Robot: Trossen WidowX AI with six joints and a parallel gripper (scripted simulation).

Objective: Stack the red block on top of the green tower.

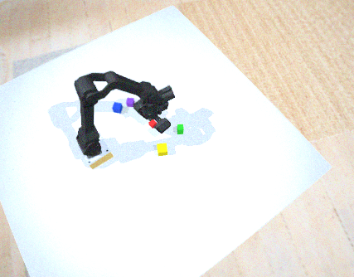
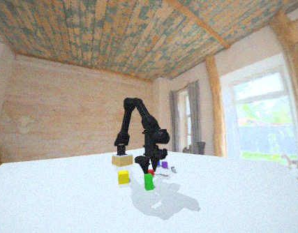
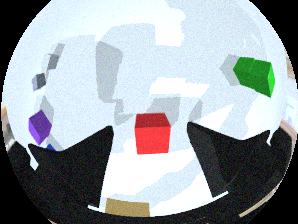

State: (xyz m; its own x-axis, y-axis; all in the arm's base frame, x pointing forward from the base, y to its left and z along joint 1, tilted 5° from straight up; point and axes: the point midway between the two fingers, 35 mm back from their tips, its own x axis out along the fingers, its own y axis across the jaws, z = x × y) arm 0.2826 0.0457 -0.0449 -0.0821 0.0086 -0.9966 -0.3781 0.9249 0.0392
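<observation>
Right now my gripper tip is 14 cm to the left of the yellow block, 1 cm below it and 1 cm past it. From my gripper tip the other things lie so: red block 1 cm above; small grey object 15 cm to the left, 1 cm ahead; purple block 15 cm to the left, 6 cm behind, 1 cm above.
</observation>
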